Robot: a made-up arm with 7 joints. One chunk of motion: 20 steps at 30 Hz.
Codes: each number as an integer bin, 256 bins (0 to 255) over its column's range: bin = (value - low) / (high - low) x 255, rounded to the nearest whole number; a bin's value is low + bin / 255 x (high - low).
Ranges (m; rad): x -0.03..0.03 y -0.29..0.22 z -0.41..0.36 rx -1..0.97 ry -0.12..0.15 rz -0.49..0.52
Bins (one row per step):
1: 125 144 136 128 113 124
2: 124 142 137 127 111 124
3: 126 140 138 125 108 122
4: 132 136 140 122 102 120
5: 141 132 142 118 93 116
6: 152 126 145 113 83 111
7: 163 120 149 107 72 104
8: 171 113 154 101 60 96
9: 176 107 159 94 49 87
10: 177 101 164 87 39 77
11: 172 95 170 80 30 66
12: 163 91 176 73 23 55
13: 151 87 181 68 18 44
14: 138 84 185 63 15 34
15: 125 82 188 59 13 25
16: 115 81 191 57 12 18
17: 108 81 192 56 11 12
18: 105 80 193 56 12 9
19: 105 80 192 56 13 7
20: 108 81 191 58 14 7
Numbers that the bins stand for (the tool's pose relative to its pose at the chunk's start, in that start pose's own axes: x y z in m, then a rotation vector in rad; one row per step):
1: -0.0006 -0.0020 0.0007 -0.0111 -0.0004 0.0011
2: -0.0008 -0.0060 0.0037 -0.0189 -0.0025 0.0011
3: -0.0004 -0.0100 0.0067 -0.0343 -0.0056 -0.0068
4: 0.0011 -0.0180 0.0127 -0.0575 -0.0120 -0.0147
5: 0.0032 -0.0260 0.0188 -0.0884 -0.0215 -0.0305
6: 0.0058 -0.0380 0.0278 -0.1270 -0.0321 -0.0504
7: 0.0084 -0.0500 0.0399 -0.1734 -0.0438 -0.0781
8: 0.0102 -0.0640 0.0550 -0.2197 -0.0565 -0.1098
9: 0.0114 -0.0760 0.0701 -0.2738 -0.0681 -0.1454
10: 0.0116 -0.0880 0.0852 -0.3279 -0.0787 -0.1850
11: 0.0105 -0.1000 0.1033 -0.3820 -0.0882 -0.2286
12: 0.0084 -0.1080 0.1215 -0.4360 -0.0956 -0.2722
13: 0.0055 -0.1160 0.1365 -0.4747 -0.1009 -0.3157
14: 0.0025 -0.1220 0.1486 -0.5133 -0.1041 -0.3553
15: -0.0006 -0.1260 0.1577 -0.5442 -0.1062 -0.3910
16: -0.0029 -0.1280 0.1667 -0.5596 -0.1073 -0.4187
17: -0.0046 -0.1280 0.1698 -0.5674 -0.1084 -0.4425
18: -0.0053 -0.1300 0.1728 -0.5674 -0.1073 -0.4544
19: -0.0053 -0.1300 0.1698 -0.5674 -0.1062 -0.4623
20: -0.0046 -0.1280 0.1667 -0.5519 -0.1052 -0.4623

